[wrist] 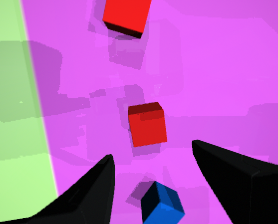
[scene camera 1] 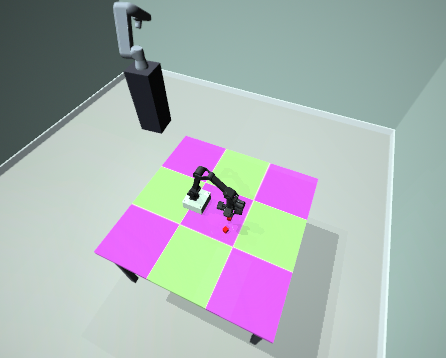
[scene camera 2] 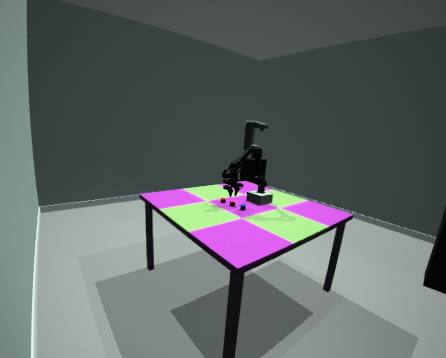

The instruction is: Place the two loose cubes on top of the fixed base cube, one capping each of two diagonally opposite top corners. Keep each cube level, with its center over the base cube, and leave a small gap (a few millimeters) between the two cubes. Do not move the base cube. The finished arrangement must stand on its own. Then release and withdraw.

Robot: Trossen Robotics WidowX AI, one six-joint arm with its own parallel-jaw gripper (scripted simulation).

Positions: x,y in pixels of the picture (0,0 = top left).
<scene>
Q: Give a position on a red cube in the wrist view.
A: At 147,121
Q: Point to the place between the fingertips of my gripper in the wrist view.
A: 152,153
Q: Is my gripper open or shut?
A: Open.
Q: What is my gripper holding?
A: Nothing.
</scene>
